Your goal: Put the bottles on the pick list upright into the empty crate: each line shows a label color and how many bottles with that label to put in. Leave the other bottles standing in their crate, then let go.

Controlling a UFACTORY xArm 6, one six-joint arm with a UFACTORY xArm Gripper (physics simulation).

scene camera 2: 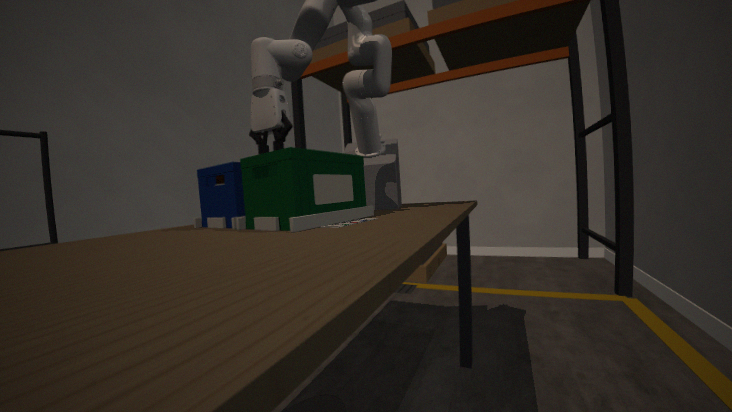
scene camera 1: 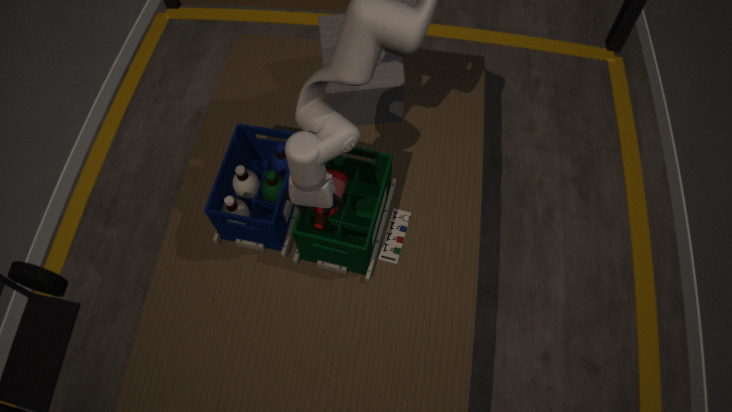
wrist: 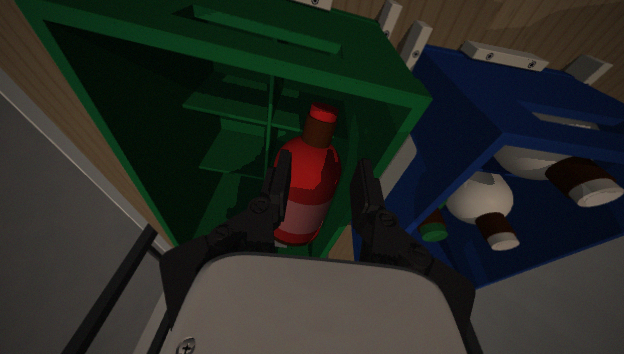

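A red bottle with a pale red label leans far over inside the green crate, its neck toward the crate's front. My gripper is open, low at the crate, with its fingers on either side of the red bottle in the wrist view and a gap at the right finger. The blue crate holds a white bottle, another pale bottle, a green bottle and a blue bottle, all upright.
The pick list lies right of the green crate, with white, blue, red and green marks; its counts are too small to read. Pale rails edge the crates. The robot's base stands behind them. The crates stand side by side, close together.
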